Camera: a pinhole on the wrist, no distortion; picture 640 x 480 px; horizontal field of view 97.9 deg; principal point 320.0 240.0 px. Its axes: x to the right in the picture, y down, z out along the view. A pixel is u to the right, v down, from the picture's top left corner.
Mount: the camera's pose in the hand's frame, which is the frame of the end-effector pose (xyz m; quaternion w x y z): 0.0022 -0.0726 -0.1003 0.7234 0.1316 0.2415 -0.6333
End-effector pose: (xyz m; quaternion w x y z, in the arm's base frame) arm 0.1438 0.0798 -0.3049 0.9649 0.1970 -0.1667 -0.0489
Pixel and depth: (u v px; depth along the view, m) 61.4 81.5 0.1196
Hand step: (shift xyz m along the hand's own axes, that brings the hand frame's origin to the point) -0.0516 -0.0484 0.0663
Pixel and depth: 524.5 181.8 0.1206
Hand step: 0.0067 -0.2120 -0.0407
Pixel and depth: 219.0 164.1 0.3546
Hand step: -0.0381 -0.1548 0.2781
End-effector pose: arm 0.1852 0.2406 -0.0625 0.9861 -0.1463 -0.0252 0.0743
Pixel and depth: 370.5 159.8 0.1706
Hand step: -0.0122 -0.1916 0.0342
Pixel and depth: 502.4 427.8 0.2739
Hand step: 0.2477 -0.3313 0.0183
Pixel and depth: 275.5 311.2 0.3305
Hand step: 0.1410 -0.1778 0.1977
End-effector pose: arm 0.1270 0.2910 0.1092 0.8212 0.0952 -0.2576 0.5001
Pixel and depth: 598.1 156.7 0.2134
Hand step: -0.0040 -0.3705 -0.0217
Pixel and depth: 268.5 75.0 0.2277
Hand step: -0.0917 -0.1717 0.1302
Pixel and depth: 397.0 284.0 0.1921
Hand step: 0.0713 -0.2082 0.0318
